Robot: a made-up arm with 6 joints.
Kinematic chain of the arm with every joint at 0, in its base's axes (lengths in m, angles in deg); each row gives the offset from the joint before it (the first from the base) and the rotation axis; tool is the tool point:
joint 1: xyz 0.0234 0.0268 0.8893 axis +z
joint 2: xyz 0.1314 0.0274 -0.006 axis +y
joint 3: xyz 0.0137 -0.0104 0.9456 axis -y
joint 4: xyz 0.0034 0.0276 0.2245 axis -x
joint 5: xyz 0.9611 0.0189 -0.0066 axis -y
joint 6: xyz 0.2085 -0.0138 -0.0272 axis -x
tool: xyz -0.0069 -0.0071 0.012
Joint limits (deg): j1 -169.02..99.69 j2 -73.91..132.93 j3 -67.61..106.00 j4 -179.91..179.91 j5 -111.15..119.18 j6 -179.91..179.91
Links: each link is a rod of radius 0.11 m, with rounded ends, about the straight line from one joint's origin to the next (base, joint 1, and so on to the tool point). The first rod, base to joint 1, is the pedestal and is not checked.
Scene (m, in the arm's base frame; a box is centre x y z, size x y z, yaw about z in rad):
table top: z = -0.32
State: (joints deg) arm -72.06 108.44 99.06 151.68 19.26 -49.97
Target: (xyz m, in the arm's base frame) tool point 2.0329 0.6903 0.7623
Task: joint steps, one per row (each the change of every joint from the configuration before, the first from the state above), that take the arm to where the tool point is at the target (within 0.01 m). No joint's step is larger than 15 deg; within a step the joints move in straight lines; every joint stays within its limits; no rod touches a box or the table.
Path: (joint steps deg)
1: 14.40 -0.71 1.16 -0.95 7.72 0.54
2: 14.40 -0.70 1.15 -0.95 7.72 0.53
3: 14.40 -0.71 1.16 -0.96 7.71 0.54
4: 14.40 -0.70 1.16 -0.95 7.72 0.54
5: 14.40 -0.71 1.15 -0.95 7.72 0.53
6: 14.40 -0.70 1.16 -0.95 7.72 0.54

